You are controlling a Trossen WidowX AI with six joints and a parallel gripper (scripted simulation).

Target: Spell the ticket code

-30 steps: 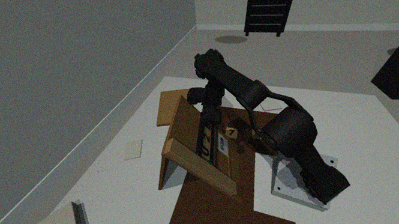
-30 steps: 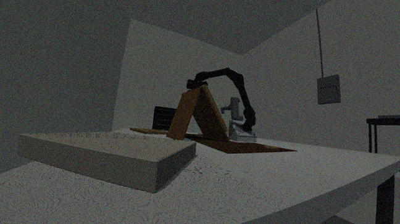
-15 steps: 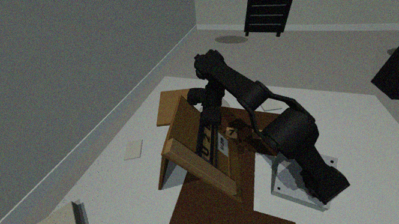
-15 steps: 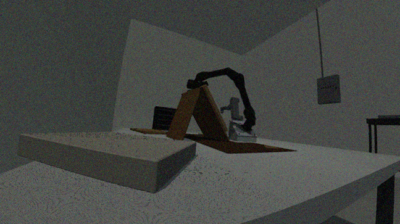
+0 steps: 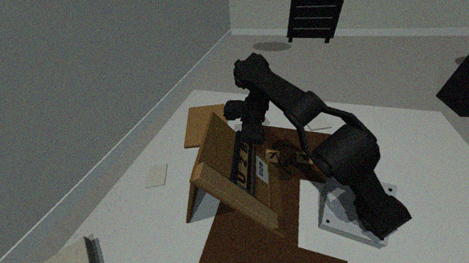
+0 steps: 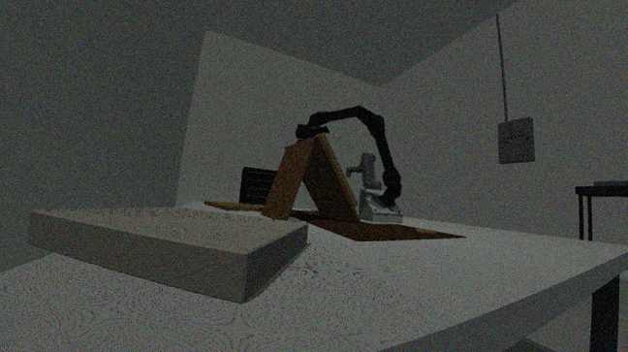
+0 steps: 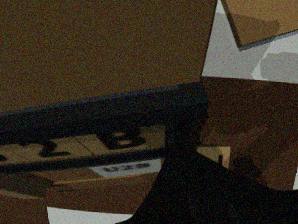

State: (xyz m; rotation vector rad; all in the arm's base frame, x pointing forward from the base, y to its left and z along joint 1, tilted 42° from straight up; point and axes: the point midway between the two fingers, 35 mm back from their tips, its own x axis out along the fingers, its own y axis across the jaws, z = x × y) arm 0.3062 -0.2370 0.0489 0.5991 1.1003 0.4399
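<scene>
Now: gripper tip 50 mm past the white ticket, 50 mm to the right of it and 90 mm above it. From my gripper tip the other things lie so: brown mat 140 mm behind, 120 mm to the left, 190 mm below; then flat tan panel 240 mm ahead, 270 mm to the right, 180 mm below.
</scene>
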